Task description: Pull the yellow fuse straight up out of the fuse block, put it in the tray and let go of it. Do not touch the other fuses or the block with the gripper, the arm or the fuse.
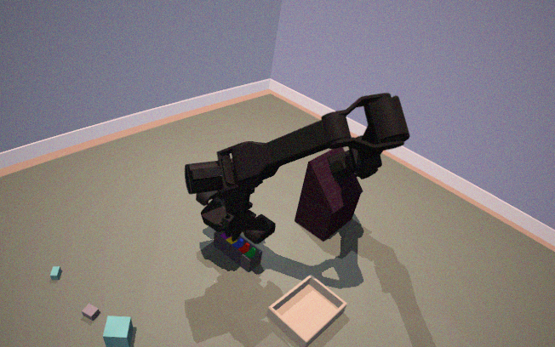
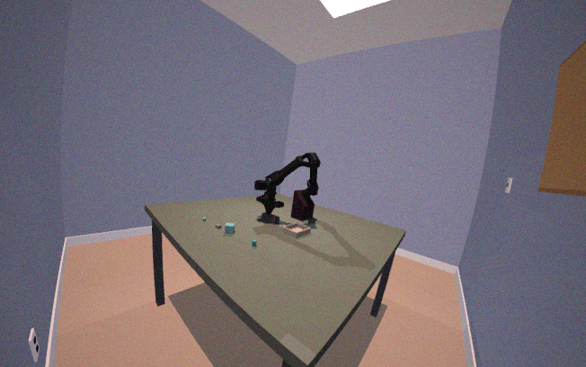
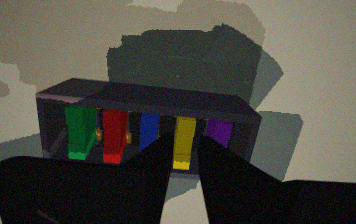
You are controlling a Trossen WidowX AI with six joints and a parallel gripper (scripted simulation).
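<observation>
My gripper tip is now 10 mm above the yellow fuse. Also, from my gripper tip: tray 30 mm behind, 230 mm to the left, 30 mm below.
</observation>
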